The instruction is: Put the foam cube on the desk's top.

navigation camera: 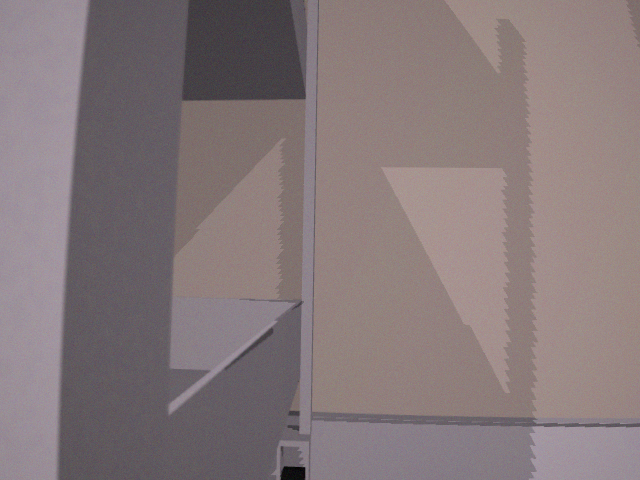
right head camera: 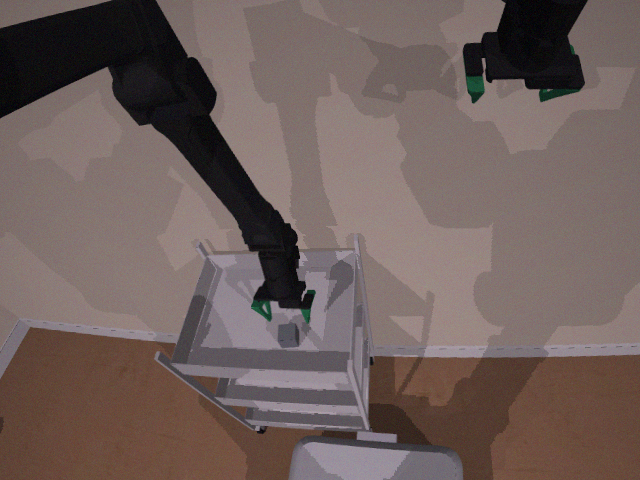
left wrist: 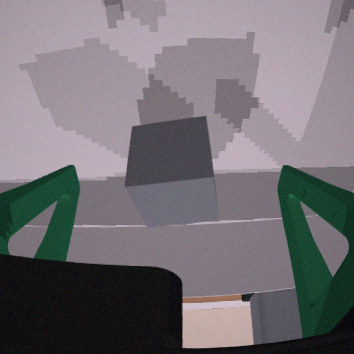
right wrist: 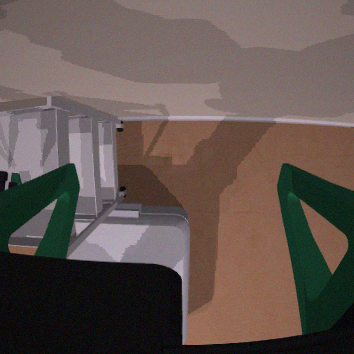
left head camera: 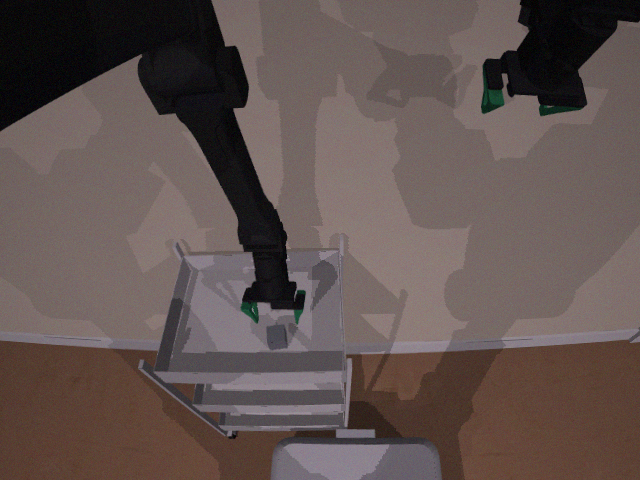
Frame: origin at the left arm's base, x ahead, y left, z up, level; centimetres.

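Seen in the pictures: left gripper, fingertip midpoint: (right head camera: 289, 321) (left wrist: 178, 176) (left head camera: 277, 322); right gripper, fingertip midpoint: (right head camera: 506, 98) (right wrist: 177, 174) (left head camera: 511, 111).
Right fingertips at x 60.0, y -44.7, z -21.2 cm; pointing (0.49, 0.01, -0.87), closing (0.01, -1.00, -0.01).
A point is followed by its place in that frame.
The foam cube, a small grey block (left head camera: 277, 336) @(x 46.1, y -2.9, z -70.5 cm) (right head camera: 288, 335) @(x 46.0, y -3.1, z -70.5 cm) (left wrist: 171, 170) @(x 49.1, y -2.3, z -71.1 cm), lies in the top tray of a white cart (left head camera: 180, 376) @(x 35.3, y 18.3, z -70.2 cm) (right head camera: 258, 367) @(x 39.0, y 4.3, z -74.7 cm), near the tray wall at the bottom of the head views. My left gripper (left head camera: 277, 321) @(x 49.7, y -2.6, z -70.2 cm) (right head camera: 290, 319) @(x 49.7, y -2.6, z -70.2 cm) (left wrist: 178, 176) @(x 49.7, y -2.6, z -70.2 cm) is open and empty over the tray. In the left wrist view the cube shows between and beyond its spread fingertips, touching neither. My right gripper (left head camera: 518, 111) @(x 60.0, y -44.6, z -21.2 cm) (right head camera: 507, 99) @(x 60.0, y -44.6, z -21.2 cm) (right wrist: 177, 174) @(x 60.0, y -44.6, z -21.2 cm) is open and empty, high in front of the wall at the right of the head views. The desk does not show in these views.
The cart has lower shelves and corner posts; it also shows in the right wrist view (right wrist: 62, 140) @(x 61.7, y -17.8, z -71.2 cm) and, close up, in the navigation camera (navigation camera: 308, 206) @(x 68.9, y -17.9, z -112.3 cm). The robot's light grey base (left head camera: 356, 459) @(x 25.4, y -22.6, z -115.0 cm) (right head camera: 377, 462) @(x 25.7, y -23.4, z -115.0 cm) (right wrist: 150, 240) @(x 23.5, y -33.7, z -115.0 cm) is beside it. A wall (left head camera: 361, 196) @(x 72.2, y -22.6, z -51.0 cm) with a white baseboard stands behind the cart.
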